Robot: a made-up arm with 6 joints. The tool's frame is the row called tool. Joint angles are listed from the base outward. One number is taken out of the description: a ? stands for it. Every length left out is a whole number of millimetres.
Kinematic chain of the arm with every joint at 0, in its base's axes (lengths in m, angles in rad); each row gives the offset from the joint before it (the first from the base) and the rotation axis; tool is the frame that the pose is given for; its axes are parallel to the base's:
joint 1: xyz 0 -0.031 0.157 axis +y
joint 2: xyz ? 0 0.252 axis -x
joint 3: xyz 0 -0.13 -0.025 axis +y
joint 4: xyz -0.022 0 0.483 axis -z
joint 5: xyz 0.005 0.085 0 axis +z
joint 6: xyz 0.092 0.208 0 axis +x
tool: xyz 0 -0.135 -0.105
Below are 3 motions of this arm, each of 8 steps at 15 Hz.
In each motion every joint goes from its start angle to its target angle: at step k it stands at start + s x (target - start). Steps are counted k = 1, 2, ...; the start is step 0. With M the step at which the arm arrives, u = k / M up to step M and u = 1 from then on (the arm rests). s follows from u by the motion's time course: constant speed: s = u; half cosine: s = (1 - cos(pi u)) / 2; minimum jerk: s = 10 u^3 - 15 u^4 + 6 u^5.
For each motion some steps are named. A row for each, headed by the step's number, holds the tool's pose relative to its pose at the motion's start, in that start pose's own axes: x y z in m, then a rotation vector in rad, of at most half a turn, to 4 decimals.
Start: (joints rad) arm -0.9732 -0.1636 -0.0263 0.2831 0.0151 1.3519
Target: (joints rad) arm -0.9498 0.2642 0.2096 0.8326 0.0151 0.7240
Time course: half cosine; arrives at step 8
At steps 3, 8:
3: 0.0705 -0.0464 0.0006 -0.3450 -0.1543 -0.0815
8: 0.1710 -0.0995 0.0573 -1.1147 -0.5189 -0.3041

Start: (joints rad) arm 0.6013 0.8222 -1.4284 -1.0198 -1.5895 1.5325
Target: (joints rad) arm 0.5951 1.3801 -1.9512 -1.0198 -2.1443 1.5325
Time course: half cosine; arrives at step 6
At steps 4, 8:
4: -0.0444 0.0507 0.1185 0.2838 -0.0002 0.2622
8: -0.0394 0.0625 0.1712 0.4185 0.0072 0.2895

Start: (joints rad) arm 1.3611 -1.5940 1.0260 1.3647 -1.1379 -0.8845
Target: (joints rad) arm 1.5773 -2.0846 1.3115 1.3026 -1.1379 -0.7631
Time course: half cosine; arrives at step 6
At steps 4, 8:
4: -0.1291 0.1344 0.0547 -0.2564 -0.2013 0.2407
8: -0.1829 0.1672 0.0573 -0.3209 -0.2685 0.3391

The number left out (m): -0.499
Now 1 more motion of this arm.
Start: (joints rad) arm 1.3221 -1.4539 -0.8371 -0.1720 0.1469 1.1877
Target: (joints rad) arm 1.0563 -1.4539 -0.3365 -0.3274 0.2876 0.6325
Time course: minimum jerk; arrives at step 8
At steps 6, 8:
6: -0.0429 -0.0564 0.2459 -0.1765 0.5552 0.0117
8: -0.0410 -0.0663 0.2723 -0.1924 0.6189 0.0349

